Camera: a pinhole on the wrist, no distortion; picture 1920 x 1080 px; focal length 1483.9 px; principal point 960.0 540.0 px. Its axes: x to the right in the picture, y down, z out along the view. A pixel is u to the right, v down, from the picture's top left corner.
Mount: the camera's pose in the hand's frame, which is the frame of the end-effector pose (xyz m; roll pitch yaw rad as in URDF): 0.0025 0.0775 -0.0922 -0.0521 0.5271 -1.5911
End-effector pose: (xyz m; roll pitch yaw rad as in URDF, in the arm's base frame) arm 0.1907 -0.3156 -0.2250 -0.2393 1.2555 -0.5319
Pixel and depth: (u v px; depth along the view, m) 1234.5 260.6 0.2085
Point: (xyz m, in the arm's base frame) 0.2291 -0.3877 -0.1721
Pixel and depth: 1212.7 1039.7 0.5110
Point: 0.4393 -0.6663 -0.3015
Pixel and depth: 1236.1 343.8 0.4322
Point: 0.3405 -0.5735 -0.1004
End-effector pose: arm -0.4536 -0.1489 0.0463 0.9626 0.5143 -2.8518
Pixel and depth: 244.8 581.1 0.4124
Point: -0.6749 0.0713 0.2398
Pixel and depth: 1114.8 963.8 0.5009
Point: -0.6976 0.1721 -0.0386
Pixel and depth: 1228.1 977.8 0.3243
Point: -0.5931 0.0223 -0.0286
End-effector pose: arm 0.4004 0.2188 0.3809 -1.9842 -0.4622 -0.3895
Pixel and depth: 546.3 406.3 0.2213
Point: 0.4660 0.3129 0.3149
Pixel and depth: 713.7 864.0 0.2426
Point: 0.5225 0.3065 0.3697
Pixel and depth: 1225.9 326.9 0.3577
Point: 0.4316 0.4594 0.4279
